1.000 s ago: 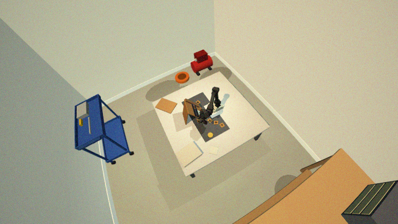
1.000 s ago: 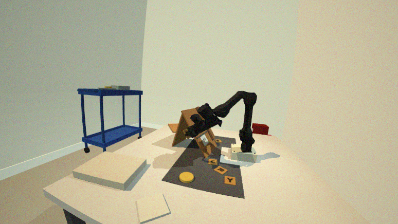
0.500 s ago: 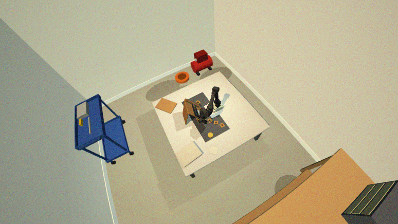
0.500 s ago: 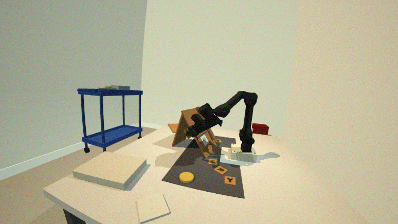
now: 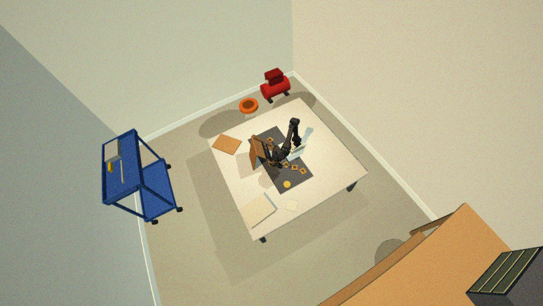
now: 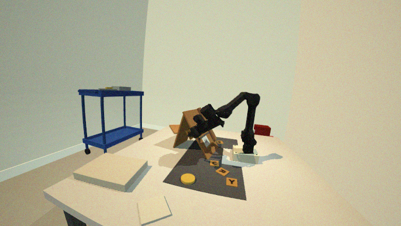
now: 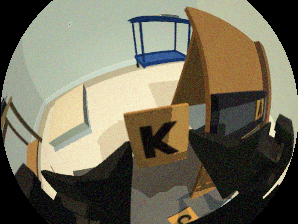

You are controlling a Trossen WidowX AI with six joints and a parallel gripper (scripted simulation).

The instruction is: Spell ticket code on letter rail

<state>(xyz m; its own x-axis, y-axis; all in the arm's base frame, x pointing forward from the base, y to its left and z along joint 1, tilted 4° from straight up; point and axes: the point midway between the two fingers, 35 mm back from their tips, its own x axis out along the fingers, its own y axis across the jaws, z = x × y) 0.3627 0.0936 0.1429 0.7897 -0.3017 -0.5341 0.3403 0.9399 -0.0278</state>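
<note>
Now: the white ticket 10 cm behind my gripper tip, 13 cm to the right of it and 8 cm below it. From my gripper tip the other things lie so: pale pad: 6 cm ahead, 40 cm to the left, 16 cm below; yellow disc: 3 cm behind, 21 cm to the left, 16 cm below; dark mat: 19 cm behind, 11 cm to the right, 17 cm below.
</note>
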